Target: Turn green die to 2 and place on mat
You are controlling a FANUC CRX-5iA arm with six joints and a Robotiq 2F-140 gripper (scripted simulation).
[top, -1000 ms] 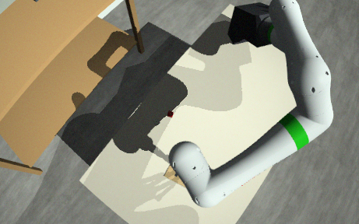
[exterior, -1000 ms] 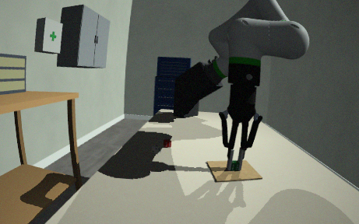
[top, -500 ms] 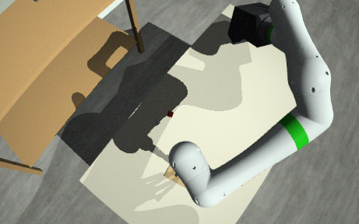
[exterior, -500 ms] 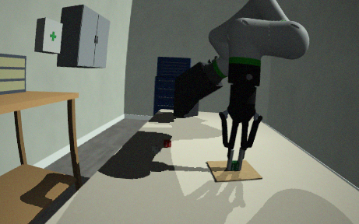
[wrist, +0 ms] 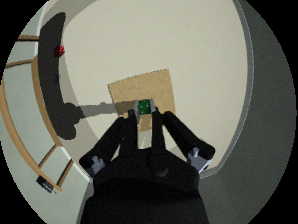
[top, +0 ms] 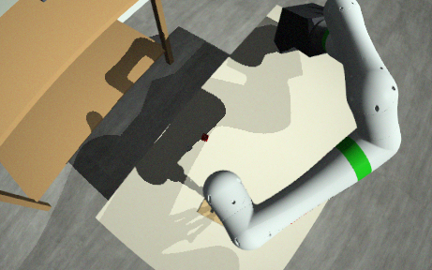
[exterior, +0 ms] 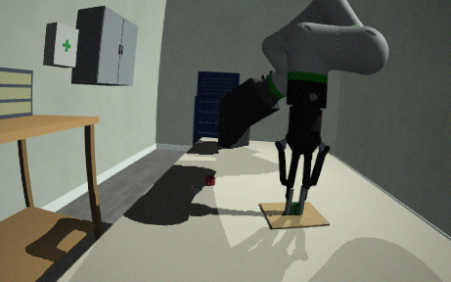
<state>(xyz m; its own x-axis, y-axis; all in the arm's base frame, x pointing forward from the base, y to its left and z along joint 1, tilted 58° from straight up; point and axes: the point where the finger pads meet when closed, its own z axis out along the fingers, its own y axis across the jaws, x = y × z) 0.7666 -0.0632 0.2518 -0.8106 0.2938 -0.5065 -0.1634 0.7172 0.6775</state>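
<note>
Right now my hand is 2 cm above the green die. From my hand the other things lie so: red die (25 cm to the right, 15 cm behind, 3 cm below); mat (4 cm below); grey die (27 cm to the right, 7 cm behind, 3 cm below).
</note>
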